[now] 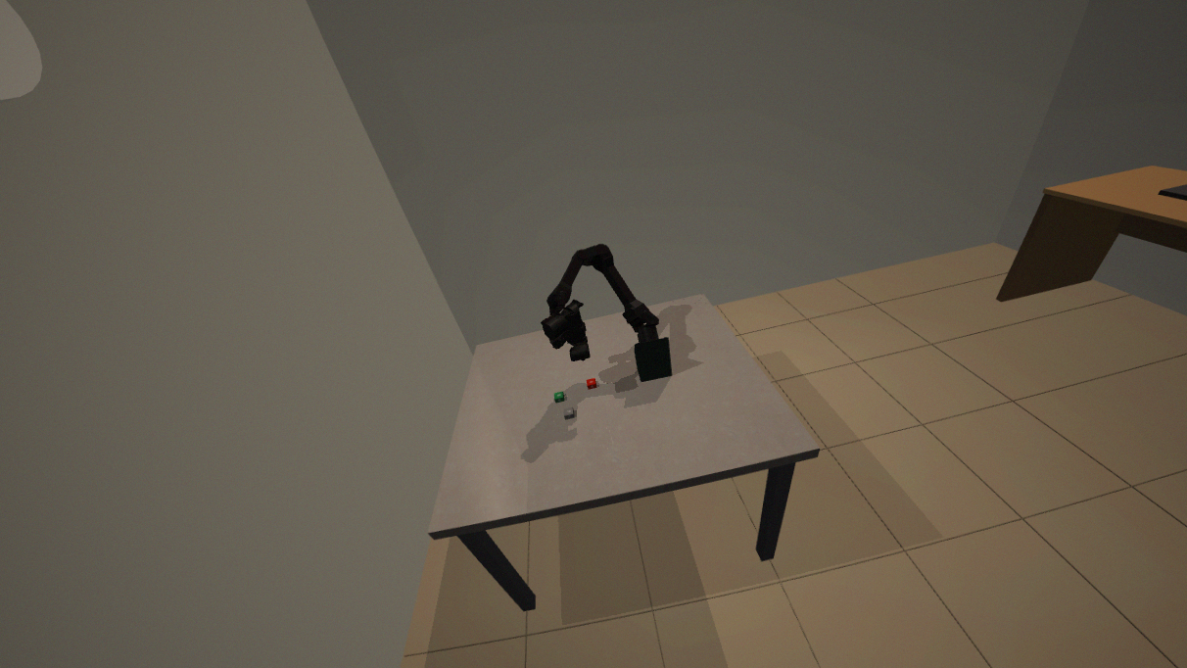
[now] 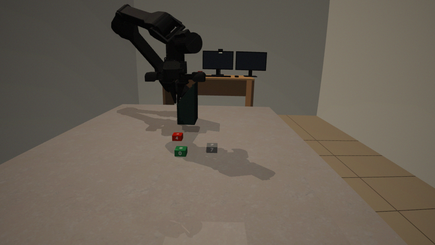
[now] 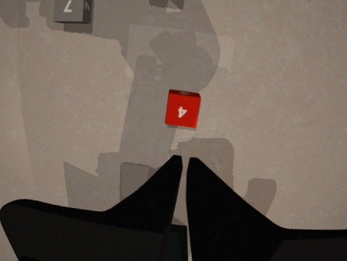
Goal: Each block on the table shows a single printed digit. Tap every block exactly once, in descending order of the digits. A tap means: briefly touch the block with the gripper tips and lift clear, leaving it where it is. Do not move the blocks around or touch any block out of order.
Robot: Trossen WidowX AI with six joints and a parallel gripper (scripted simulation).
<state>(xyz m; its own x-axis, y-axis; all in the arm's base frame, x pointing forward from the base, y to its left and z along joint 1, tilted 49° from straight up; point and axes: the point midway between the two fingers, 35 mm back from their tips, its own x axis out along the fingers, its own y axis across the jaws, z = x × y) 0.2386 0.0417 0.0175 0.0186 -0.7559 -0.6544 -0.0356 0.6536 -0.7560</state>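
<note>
Now: gripper tip 12 cm above the red block and 1 cm past it. The rest, counted from my gripper tip: green block: 12 cm below, 12 cm ahead, 4 cm to the left; then grey block: 12 cm to the left, 12 cm below, 8 cm ahead.
</note>
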